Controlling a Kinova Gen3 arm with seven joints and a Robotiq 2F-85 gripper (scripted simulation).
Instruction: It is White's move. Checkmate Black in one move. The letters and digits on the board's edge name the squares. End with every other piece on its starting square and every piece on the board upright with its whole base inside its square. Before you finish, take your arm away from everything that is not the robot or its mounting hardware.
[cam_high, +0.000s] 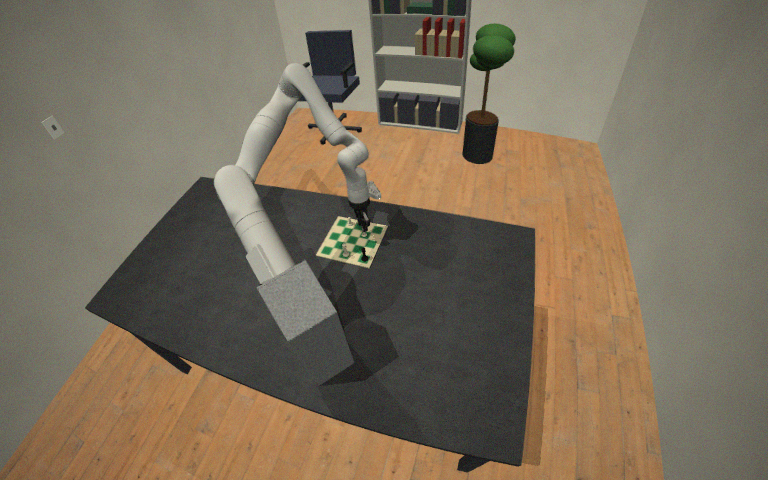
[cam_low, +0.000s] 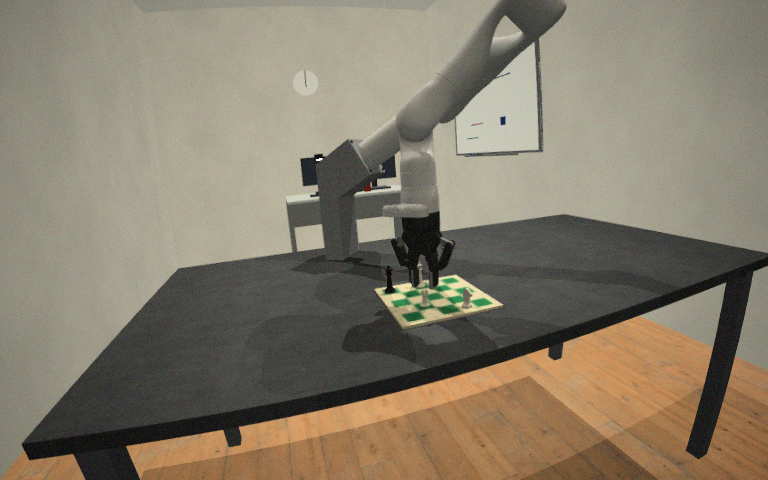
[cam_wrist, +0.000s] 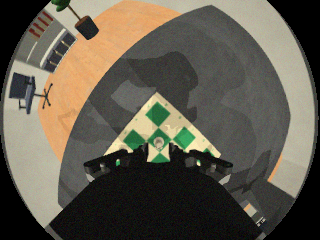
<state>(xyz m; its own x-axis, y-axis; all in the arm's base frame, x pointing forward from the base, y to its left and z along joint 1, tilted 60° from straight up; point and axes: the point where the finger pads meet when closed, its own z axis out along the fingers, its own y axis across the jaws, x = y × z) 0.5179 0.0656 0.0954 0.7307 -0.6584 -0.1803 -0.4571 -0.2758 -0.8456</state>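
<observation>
Now: the chessboard 6 cm below my hand, 4 cm behind it and 2 cm to the left of it. The rest, counted from my hand: black piece (10 cm behind, 7 cm to the right, 3 cm below).
</observation>
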